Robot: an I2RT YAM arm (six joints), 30 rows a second.
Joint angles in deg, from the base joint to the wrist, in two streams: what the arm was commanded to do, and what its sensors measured. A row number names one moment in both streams.
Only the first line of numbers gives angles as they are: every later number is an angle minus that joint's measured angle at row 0.
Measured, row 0: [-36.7, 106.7, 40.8, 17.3, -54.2, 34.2]
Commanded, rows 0 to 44: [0.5, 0.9, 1.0, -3.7, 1.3, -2.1]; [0.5, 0.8, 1.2, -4.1, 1.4, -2.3]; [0.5, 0.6, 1.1, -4.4, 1.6, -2.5]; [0.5, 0.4, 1.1, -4.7, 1.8, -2.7]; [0.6, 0.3, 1.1, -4.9, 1.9, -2.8]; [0.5, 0.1, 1.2, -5.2, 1.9, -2.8]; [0.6, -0.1, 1.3, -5.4, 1.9, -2.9]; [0.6, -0.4, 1.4, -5.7, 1.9, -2.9]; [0.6, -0.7, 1.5, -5.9, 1.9, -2.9]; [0.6, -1.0, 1.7, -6.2, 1.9, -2.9]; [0.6, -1.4, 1.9, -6.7, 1.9, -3.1]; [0.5, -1.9, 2.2, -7.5, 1.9, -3.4]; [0.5, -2.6, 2.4, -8.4, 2.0, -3.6]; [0.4, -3.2, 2.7, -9.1, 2.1, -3.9]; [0.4, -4.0, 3.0, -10.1, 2.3, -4.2]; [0.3, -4.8, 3.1, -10.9, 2.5, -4.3]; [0.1, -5.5, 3.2, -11.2, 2.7, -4.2]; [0.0, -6.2, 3.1, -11.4, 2.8, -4.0]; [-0.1, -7.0, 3.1, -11.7, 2.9, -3.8]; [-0.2, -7.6, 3.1, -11.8, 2.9, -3.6]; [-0.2, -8.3, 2.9, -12.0, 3.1, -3.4]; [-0.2, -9.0, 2.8, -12.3, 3.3, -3.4]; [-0.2, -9.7, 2.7, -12.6, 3.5, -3.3]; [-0.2, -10.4, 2.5, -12.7, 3.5, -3.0]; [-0.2, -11.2, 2.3, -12.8, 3.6, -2.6]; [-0.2, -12.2, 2.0, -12.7, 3.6, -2.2]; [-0.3, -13.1, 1.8, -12.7, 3.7, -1.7]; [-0.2, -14.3, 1.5, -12.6, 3.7, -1.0]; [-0.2, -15.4, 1.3, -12.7, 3.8, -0.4]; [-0.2, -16.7, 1.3, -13.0, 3.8, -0.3]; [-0.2, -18.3, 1.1, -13.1, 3.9, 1.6]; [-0.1, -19.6, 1.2, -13.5, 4.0, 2.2]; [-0.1, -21.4, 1.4, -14.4, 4.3, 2.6]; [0.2, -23.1, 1.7, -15.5, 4.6, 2.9]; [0.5, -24.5, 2.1, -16.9, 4.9, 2.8]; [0.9, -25.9, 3.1, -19.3, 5.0, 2.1]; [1.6, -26.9, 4.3, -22.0, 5.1, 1.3]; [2.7, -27.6, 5.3, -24.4, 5.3, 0.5]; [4.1, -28.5, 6.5, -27.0, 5.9, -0.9]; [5.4, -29.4, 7.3, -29.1, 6.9, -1.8]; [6.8, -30.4, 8.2, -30.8, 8.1, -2.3]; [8.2, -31.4, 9.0, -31.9, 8.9, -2.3]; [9.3, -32.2, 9.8, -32.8, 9.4, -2.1]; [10.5, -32.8, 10.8, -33.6, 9.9, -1.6]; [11.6, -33.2, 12.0, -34.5, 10.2, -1.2]
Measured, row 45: [9.4, -30.8, 8.3, -29.2, 9.1, -0.4]
